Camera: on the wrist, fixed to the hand. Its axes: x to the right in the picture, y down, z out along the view.
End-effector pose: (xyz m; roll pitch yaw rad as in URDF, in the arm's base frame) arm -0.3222 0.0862 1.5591 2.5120 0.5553 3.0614
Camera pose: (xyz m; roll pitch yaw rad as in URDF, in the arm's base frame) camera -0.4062 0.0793 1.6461 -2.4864 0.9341 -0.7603
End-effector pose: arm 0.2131 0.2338 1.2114 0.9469 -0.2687 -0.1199
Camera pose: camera 0.2544 0.3475 1.2055 -0.0507 0.3654 -1.5503
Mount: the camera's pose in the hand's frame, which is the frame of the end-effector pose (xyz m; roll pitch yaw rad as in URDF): 0.0248 0.0583 -0.1032 -0.3709 -0.5575 -1.5341
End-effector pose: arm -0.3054 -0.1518 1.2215 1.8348 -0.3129 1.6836
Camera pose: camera -0.3890 -0.1633 1.3083 0.5325 1.1213 0.9546
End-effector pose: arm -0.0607 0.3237 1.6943 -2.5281 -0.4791 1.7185
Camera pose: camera 0.0454 0.3381 1.7508 2.3119 -0.0638 -2.9959
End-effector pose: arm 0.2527 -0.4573 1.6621 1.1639 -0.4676 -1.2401
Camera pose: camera 0.3695 -0.4346 1.6846 0.2148 0.5170 -2.4776
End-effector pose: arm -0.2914 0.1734 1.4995 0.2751 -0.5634 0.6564
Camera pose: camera -0.2908 0.2801 1.4422 0.2238 -0.2551 -1.0414
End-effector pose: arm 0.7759 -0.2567 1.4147 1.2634 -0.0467 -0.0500
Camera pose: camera 0.8053 -0.1420 1.4402 -0.2638 0.7024 -1.5403
